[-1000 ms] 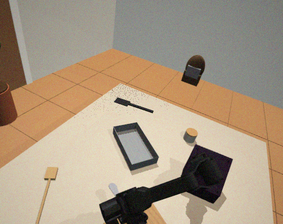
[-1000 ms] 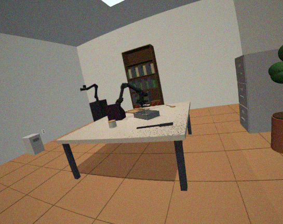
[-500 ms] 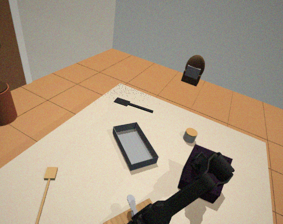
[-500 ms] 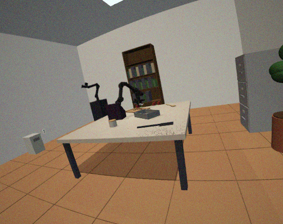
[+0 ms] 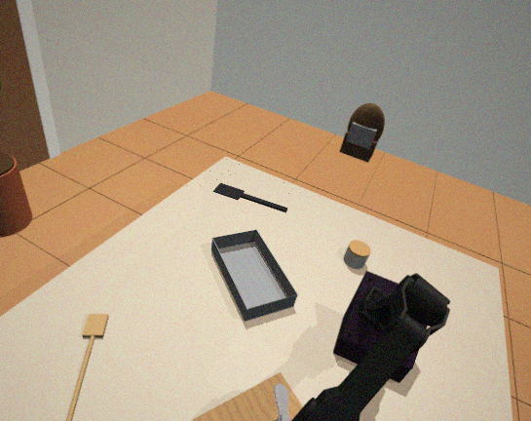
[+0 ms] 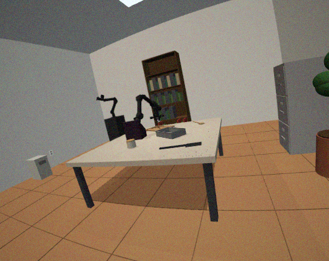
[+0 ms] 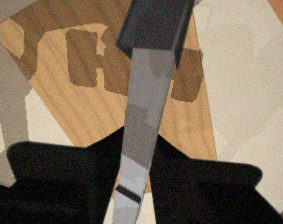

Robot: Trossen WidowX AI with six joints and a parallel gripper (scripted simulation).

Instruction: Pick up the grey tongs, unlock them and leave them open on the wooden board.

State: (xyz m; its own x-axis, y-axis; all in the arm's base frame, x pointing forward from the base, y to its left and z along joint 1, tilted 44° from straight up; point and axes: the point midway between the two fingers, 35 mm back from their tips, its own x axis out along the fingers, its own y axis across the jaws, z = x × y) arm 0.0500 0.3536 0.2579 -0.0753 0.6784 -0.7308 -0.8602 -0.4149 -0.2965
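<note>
My gripper tip is 70 mm above the wooden board and 20 mm to the left of it. Also, from my gripper tip: black spatula: 840 mm to the right, 550 mm ahead, 70 mm below; grey roasting tin: 460 mm to the right, 320 mm ahead, 50 mm below; small cork-lidded jar: 750 mm to the right, 40 mm below, 40 mm ahead.
</note>
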